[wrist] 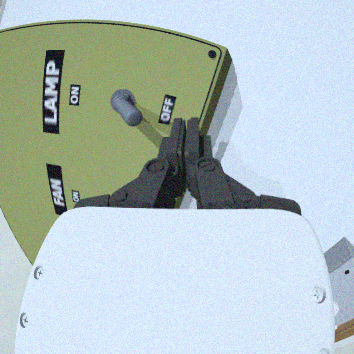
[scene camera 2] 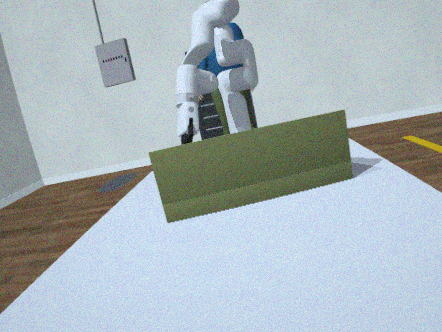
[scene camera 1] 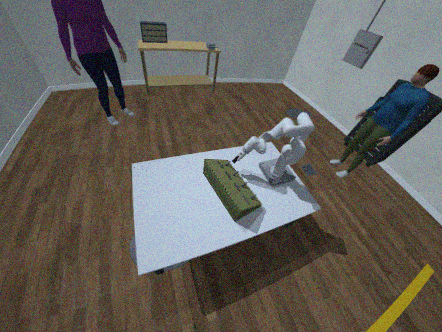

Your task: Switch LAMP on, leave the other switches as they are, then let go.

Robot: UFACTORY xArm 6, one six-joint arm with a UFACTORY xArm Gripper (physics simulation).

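Frame: origin at the arm's base, x ahead, y right, z down, level; metres.
Seen in the pictures: gripper, fingertip midpoint: (wrist: 187, 135) (scene camera 1: 233, 161); arm's base, link origin: (scene camera 1: 276, 171).
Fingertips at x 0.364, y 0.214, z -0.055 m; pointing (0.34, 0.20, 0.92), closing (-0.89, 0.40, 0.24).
Observation:
Pixels of each thing's top centre, then the offset from my fingertips to it. "pt": a spot on its surface instead. Level surfaces: height alone.
- white table, surface height: dz +0.108 m
- LAMP lever, top centre: (wrist: 109, 112) dx +0.050, dy +0.002, dz -0.023 m
- OFF label, surface spot: (wrist: 167, 109) pt dx +0.032, dy +0.003, dz +0.032 m
- FAN label, top centre: (wrist: 54, 194) dx +0.125, dy -0.123, dz -0.024 m
The green switch box (scene camera 1: 225, 189) (scene camera 2: 255, 160) (wrist: 100, 55) stands on the white table (scene camera 1: 170, 210) (scene camera 2: 280, 260). In the wrist view the LAMP lever (wrist: 127, 107) is grey, between its ON label (wrist: 74, 95) and OFF label (wrist: 167, 109). Its tip points down the picture and slightly to the OFF side; its exact setting is hard to tell. My gripper (scene camera 1: 234, 160) (scene camera 2: 186, 141) (wrist: 187, 135) is shut and empty. Its fingertips are beside the OFF label, to the right of the lever, with a visible gap between them. The box hides the levers in scene camera 2.
The FAN label (wrist: 56, 189) is below LAMP in the wrist view; my gripper body hides the rest of that row. More levers stand along the box in scene camera 1. Two people (scene camera 1: 92, 50) (scene camera 1: 402, 110) stand away from the table. A wooden bench (scene camera 1: 175, 46) is at the back wall.

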